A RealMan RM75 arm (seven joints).
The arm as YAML. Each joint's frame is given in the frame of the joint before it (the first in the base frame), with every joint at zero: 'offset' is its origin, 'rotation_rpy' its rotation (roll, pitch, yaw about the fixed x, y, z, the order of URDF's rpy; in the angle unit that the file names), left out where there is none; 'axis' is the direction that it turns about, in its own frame. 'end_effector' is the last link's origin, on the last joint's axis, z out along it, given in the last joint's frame.
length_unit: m
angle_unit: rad
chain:
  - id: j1
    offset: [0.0, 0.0, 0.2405]
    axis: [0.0, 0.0, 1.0]
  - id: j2
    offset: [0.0, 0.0, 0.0]
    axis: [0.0, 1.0, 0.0]
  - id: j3
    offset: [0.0, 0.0, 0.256]
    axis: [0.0, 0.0, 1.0]
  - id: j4
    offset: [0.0, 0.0, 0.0]
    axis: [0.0, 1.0, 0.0]
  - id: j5
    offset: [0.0, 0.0, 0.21]
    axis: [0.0, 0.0, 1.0]
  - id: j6
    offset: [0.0, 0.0, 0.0]
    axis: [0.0, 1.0, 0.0]
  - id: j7
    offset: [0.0, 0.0, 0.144]
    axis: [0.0, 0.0, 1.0]
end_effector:
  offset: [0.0, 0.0, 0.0]
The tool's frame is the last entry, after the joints.
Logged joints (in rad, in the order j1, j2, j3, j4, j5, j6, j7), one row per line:
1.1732 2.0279 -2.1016 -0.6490 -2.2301 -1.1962 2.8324
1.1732 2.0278 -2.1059 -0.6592 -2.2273 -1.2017 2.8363
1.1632 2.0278 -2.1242 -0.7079 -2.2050 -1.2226 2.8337
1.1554 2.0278 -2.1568 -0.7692 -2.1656 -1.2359 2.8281
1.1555 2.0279 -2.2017 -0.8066 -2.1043 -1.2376 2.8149
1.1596 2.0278 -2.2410 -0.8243 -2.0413 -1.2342 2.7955
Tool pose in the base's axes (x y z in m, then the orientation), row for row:
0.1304 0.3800 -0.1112 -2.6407 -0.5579 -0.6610
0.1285 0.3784 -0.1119 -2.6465 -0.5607 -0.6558
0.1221 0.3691 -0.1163 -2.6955 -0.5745 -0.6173
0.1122 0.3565 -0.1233 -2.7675 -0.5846 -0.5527
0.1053 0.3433 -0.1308 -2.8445 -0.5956 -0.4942
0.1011 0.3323 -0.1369 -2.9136 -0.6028 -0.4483
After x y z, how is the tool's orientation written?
As angles about the fixed x, y, z axes (roll, pitch, yaw), in radians.
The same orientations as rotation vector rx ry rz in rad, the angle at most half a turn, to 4 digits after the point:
-2.6109 0.6872 -0.9530
-2.6165 0.6828 -0.9547
-2.6622 0.6564 -0.9585
-2.7284 0.6086 -0.9521
-2.7966 0.5704 -0.9529
-2.8566 0.5451 -0.9548

